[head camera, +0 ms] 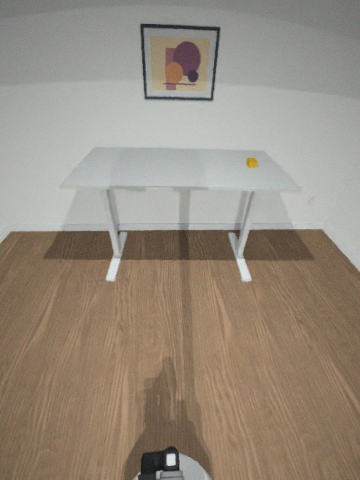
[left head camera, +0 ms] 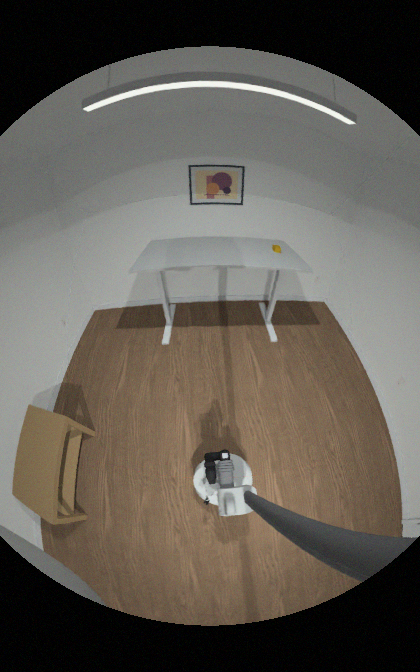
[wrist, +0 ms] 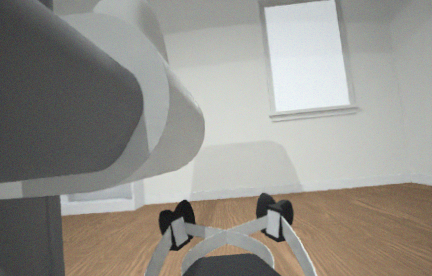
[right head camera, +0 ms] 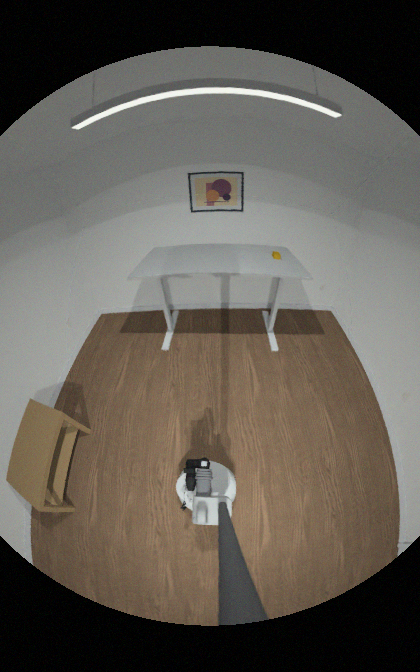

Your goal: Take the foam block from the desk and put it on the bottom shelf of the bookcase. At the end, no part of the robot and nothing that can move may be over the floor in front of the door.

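Places are measured from the robot's base along level axes (x ahead, y left, z up), in millimetres.
Pixels of known places: gripper, between the fingertips: (wrist: pixel 225 212).
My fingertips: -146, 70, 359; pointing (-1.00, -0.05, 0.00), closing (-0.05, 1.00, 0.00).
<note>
Behind a point stands the place of what it marks, as x, y, z.
The yellow foam block (head camera: pixel 252 163) {1650, -624, 956} (left head camera: pixel 276 248) (right head camera: pixel 276 255) lies on the right part of the light grey desk (head camera: pixel 150 167) {1632, 127, 923} (left head camera: pixel 200 254) (right head camera: pixel 200 261), which stands against the wall ahead. My gripper (wrist: pixel 225 212) {-146, 70, 359} is open, its two dark fingertips apart with floor and wall showing between them. It is folded in at my base, well away from the desk. The bookcase and the door do not show clearly in the current views.
A wooden bench-like piece of furniture (left head camera: pixel 42 462) (right head camera: pixel 32 455) stands at the left wall. The desk's legs have feet (head camera: pixel 244 269) that reach out over the floor (head camera: pixel 165 320) {979, 29, -27}. A framed picture (head camera: pixel 144 65) {2121, 169, 1507} hangs above the desk. A window (wrist: pixel 307 57) {-2621, 932, 1374} shows in the wrist view.
</note>
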